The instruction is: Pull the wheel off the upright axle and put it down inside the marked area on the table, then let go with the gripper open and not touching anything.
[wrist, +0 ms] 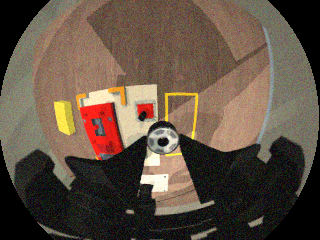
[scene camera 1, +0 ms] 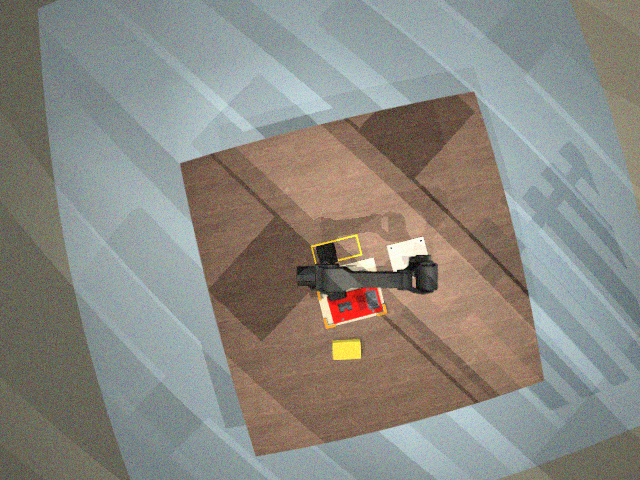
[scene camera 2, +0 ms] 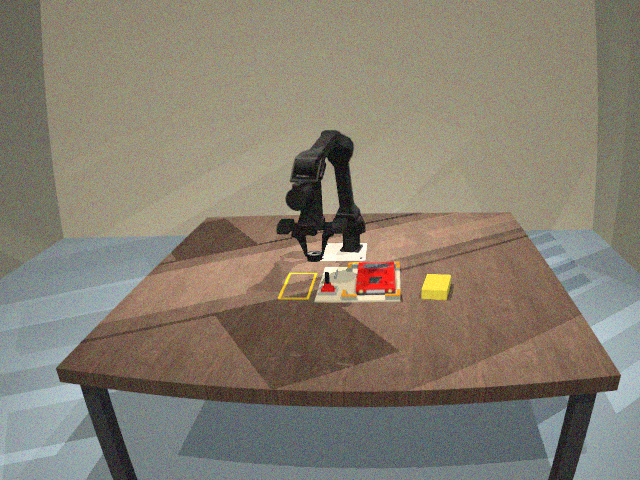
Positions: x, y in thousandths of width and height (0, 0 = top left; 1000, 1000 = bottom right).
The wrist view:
my gripper: 508, 577
wheel: 536, 581, held by my gripper
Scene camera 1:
red block: 570, 628
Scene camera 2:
my gripper: 491, 534
red block: 596, 584
